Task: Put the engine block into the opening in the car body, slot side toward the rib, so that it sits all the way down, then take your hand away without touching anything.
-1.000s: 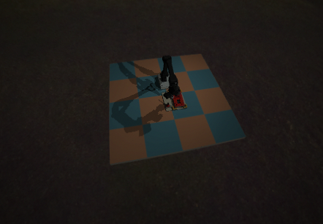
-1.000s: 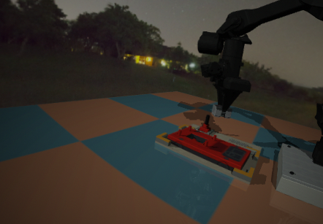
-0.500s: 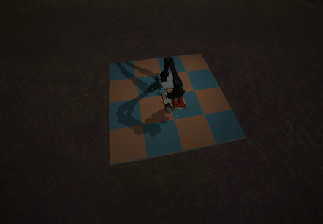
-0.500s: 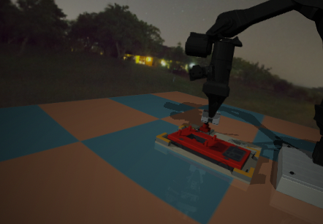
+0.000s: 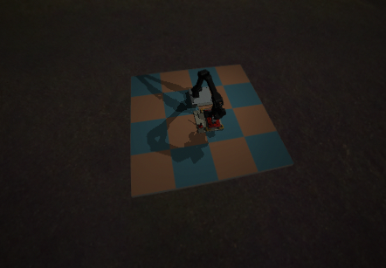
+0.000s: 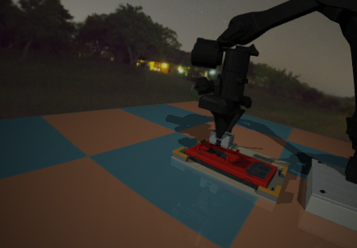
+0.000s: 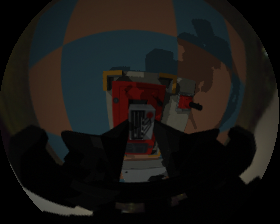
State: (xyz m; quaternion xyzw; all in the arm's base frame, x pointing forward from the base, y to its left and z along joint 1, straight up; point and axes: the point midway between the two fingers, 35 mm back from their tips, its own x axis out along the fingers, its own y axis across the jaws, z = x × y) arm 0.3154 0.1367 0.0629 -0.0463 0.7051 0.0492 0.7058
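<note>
Right now my gripper tip is 12 cm to the left of the black upright post, 4 cm short of it and 3 cm above it. Also, from my gripper tip: dark square block (1 cm below).
</note>
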